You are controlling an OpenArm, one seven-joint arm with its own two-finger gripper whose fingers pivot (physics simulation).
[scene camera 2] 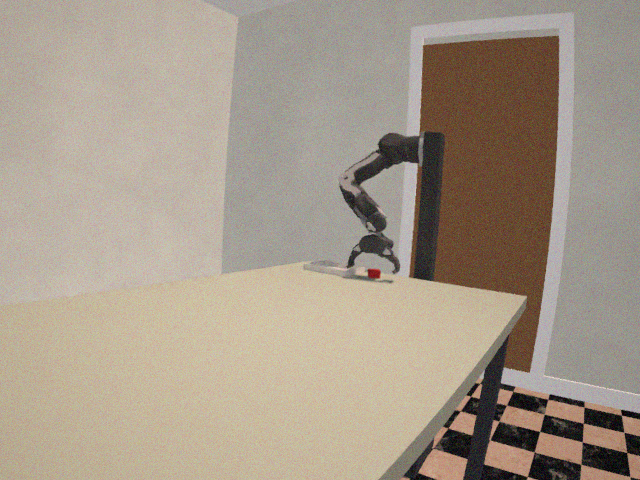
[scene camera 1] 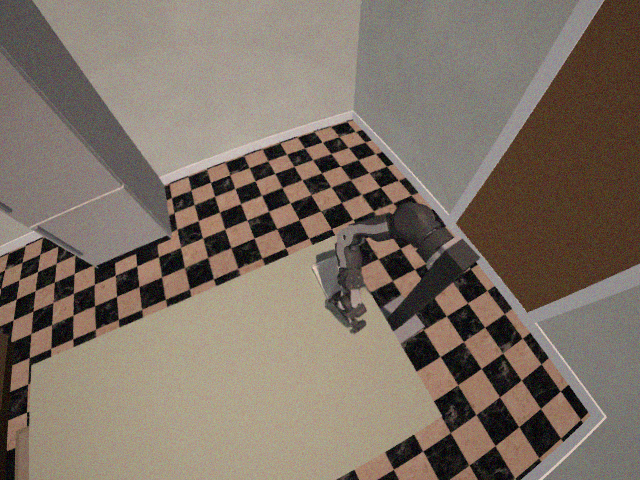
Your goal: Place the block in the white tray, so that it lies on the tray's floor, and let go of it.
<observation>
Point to a dark post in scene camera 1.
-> At 455, 260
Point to a white tray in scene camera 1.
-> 326, 271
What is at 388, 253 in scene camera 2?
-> My gripper.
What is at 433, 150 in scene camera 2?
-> A dark post.
</observation>
